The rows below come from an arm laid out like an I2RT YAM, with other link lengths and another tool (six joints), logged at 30 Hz.
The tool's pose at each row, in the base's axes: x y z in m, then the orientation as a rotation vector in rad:
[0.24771, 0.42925, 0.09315, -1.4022, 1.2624, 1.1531]
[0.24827, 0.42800, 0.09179, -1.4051, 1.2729, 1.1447]
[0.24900, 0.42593, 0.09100, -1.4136, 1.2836, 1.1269]
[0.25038, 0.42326, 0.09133, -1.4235, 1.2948, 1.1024]
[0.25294, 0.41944, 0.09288, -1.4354, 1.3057, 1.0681]
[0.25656, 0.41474, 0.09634, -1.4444, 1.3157, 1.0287]
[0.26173, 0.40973, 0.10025, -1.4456, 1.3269, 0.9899]
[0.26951, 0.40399, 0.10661, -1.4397, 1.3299, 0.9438]
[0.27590, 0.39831, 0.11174, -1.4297, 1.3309, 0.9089]
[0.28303, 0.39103, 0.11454, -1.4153, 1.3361, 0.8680]
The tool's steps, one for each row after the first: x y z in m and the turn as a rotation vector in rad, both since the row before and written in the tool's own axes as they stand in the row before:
[0.00157, -0.00042, -0.00105, 0.0050, 0.0100, 0.0017]
[0.00116, -0.00055, -0.00195, 0.0073, 0.0161, -0.0042]
[0.00024, -0.00121, -0.00276, 0.0106, 0.0192, -0.0076]
[-0.00059, -0.00241, -0.00417, 0.0152, 0.0231, -0.0132]
[-0.00204, -0.00362, -0.00547, 0.0199, 0.0226, -0.0155]
[-0.00208, -0.00533, -0.00586, 0.0243, 0.0190, -0.0124]
[-0.00380, -0.00834, -0.00707, 0.0327, 0.0126, -0.0194]
[-0.00256, -0.00710, -0.00652, 0.0282, 0.0060, -0.0140]
[0.00035, -0.00776, -0.00716, 0.0349, 0.0085, -0.0130]

